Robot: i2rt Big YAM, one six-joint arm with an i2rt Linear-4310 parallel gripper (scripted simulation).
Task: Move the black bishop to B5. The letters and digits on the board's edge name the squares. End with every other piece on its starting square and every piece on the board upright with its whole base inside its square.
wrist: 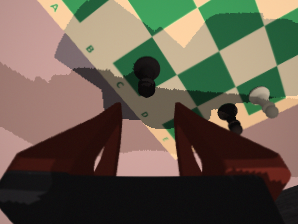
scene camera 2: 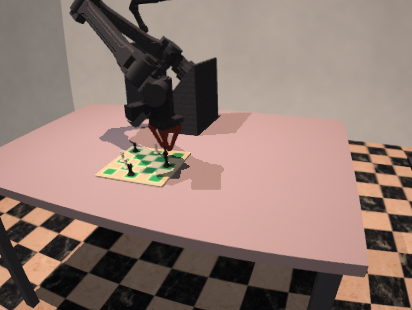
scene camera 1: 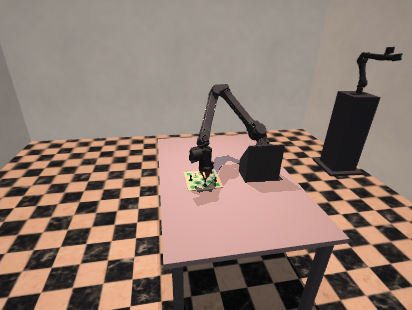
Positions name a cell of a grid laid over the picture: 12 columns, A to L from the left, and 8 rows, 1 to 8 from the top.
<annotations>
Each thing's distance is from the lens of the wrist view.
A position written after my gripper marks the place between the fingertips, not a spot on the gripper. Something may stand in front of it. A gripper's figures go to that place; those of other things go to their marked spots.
my gripper (wrist: F4): 0.13 m
green-and-cream chessboard (wrist: I3): 0.18 m
</annotations>
